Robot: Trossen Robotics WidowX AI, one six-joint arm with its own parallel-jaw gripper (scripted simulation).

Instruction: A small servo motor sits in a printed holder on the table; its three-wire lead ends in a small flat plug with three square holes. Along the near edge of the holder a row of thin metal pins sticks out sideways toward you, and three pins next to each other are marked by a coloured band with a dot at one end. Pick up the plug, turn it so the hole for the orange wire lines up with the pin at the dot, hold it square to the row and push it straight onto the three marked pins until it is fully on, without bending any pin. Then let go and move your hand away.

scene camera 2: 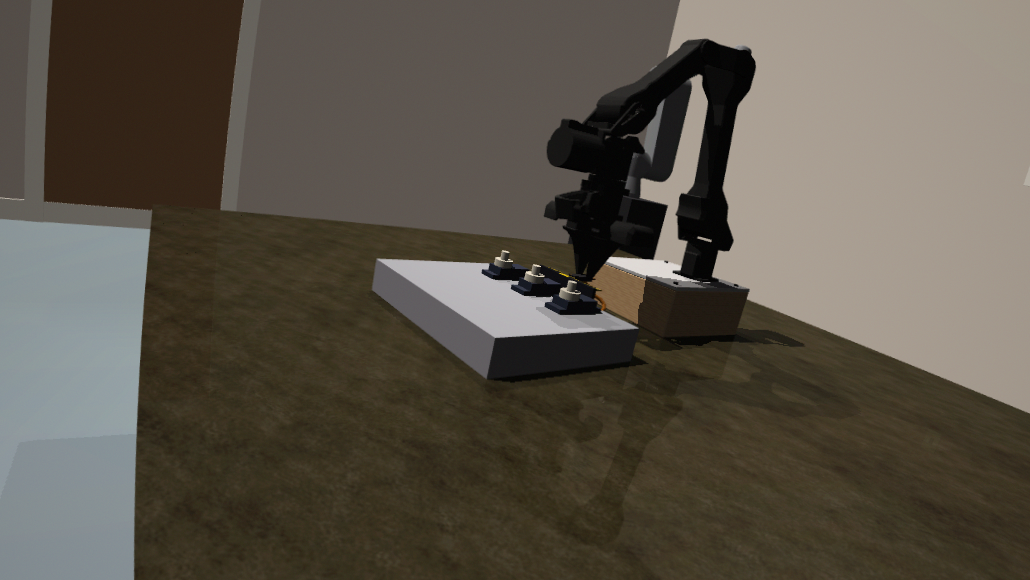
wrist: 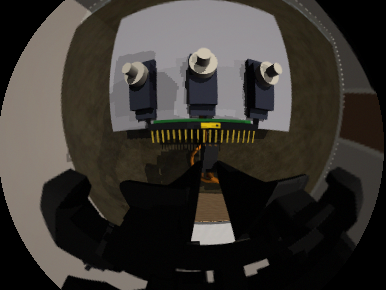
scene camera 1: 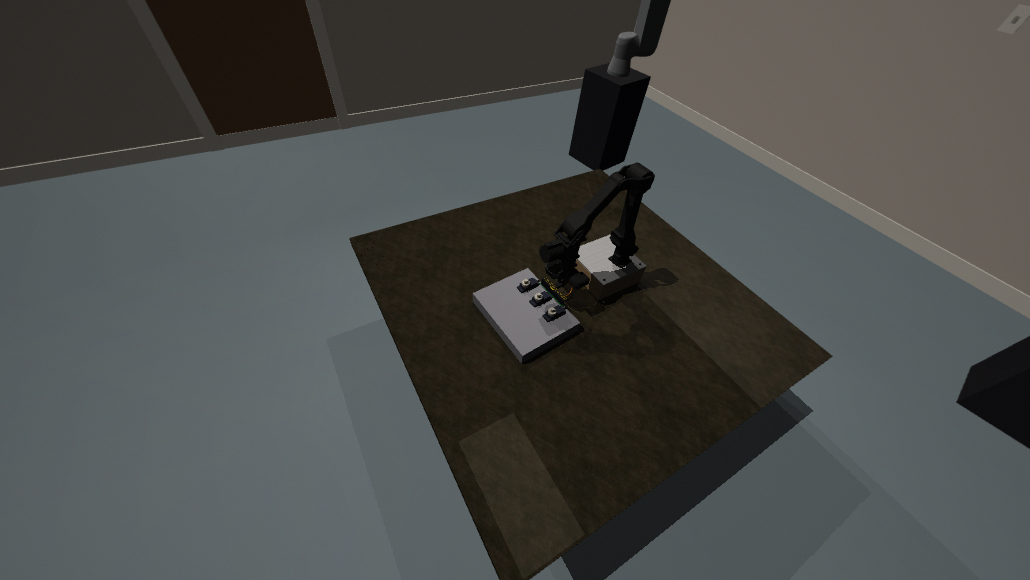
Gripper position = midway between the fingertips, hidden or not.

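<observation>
There is a grey holder (scene camera 2: 498, 332), and I find the holder again at (scene camera 1: 521, 326). As for my gripper (scene camera 2: 583, 276), I can see it from elsewhere as well: scene camera 1 has the gripper (scene camera 1: 561, 283), and so does the wrist view, with the gripper (wrist: 208, 164).
</observation>
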